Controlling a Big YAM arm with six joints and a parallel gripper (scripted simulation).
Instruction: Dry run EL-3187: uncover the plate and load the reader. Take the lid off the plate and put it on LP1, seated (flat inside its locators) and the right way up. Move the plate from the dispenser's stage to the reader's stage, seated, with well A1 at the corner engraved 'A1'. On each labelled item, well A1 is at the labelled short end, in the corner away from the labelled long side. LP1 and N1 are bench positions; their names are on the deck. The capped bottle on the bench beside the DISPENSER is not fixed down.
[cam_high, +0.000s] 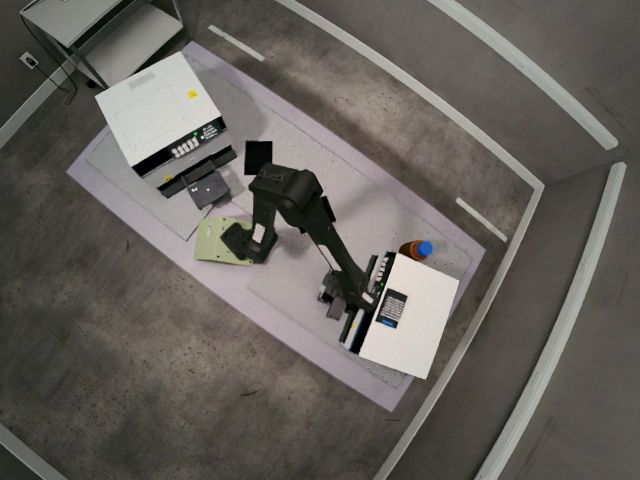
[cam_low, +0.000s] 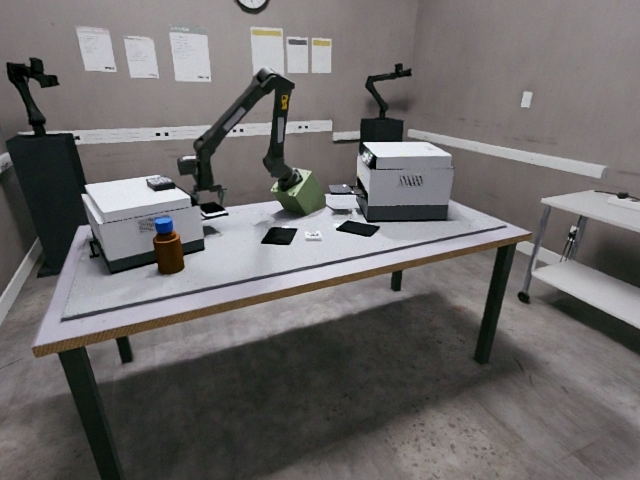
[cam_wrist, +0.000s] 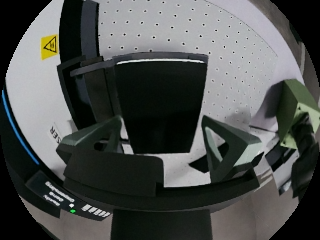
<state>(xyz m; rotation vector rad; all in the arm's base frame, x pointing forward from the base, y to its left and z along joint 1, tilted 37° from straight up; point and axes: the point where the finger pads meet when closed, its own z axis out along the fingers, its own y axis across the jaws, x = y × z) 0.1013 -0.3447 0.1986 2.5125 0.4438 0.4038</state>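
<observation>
Right now my hand is 20 mm above the white well plate. The rest, counted from my hand: black pad (250 mm to the left, 200 mm ahead, 100 mm below); white label (530 mm to the left, 170 mm ahead, 110 mm below); brown capped bottle (330 mm ahead, 180 mm to the right, 10 mm above).
</observation>
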